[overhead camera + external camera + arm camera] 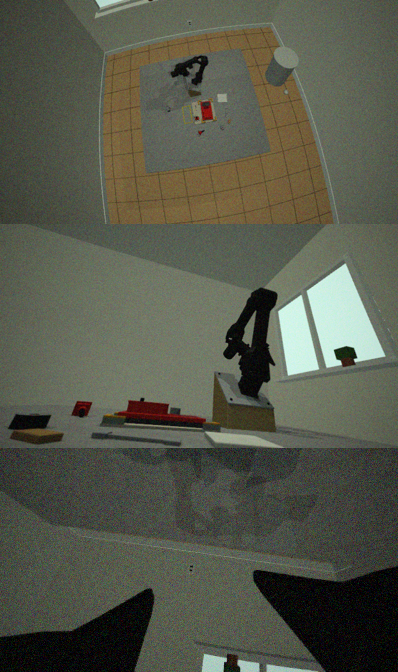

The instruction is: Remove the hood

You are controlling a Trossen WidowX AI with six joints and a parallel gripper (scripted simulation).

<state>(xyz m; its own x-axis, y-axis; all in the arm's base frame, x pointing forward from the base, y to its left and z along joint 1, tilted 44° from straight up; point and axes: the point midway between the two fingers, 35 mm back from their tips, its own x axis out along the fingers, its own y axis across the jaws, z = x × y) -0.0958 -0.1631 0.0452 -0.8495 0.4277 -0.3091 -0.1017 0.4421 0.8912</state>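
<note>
The red hood lies 470 mm ahead of my gripper tip, 200 mm to the left of it and 190 mm below it. Also, from my gripper tip: tan block: 560 mm ahead, 420 mm to the left, 230 mm below; white square plate: 290 mm ahead, 370 mm to the left, 230 mm below; grey bar: 450 mm ahead, 400 mm to the left, 230 mm below.
</note>
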